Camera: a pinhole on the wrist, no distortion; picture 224 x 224 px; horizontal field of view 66.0 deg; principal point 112.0 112.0 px. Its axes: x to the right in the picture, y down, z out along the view. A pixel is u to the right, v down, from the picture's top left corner.
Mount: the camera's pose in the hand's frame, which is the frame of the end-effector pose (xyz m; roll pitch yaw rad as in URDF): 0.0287 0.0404 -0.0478 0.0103 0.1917 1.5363
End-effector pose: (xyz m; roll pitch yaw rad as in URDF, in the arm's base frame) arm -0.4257 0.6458 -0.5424 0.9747 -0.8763 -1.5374
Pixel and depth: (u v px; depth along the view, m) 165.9 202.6 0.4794
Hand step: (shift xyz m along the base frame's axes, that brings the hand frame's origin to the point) -0.1831 0.4825 0.1337
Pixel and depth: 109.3 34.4 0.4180
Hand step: -0.2422 0.0728 0.3582
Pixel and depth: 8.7 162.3 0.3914
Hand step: -0.3834 0.1370 0.0119
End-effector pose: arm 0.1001 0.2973 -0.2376 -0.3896 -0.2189 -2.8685
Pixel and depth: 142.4 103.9 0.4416
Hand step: 0.0877 -0.3137 0.2735
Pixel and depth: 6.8 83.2 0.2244
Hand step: -0.0117 -0.0309 0.2126
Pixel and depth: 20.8 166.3 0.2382
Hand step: 0.1001 -0.0213 0.1933
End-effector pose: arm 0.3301 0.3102 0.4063 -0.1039 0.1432 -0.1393
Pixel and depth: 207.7 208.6 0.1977
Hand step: -0.0304 0.2080 0.1157
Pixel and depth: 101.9 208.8 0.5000
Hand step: -0.1551 0.1865 0.4673
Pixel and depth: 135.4 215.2 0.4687
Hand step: -0.1493 0.2661 0.4105
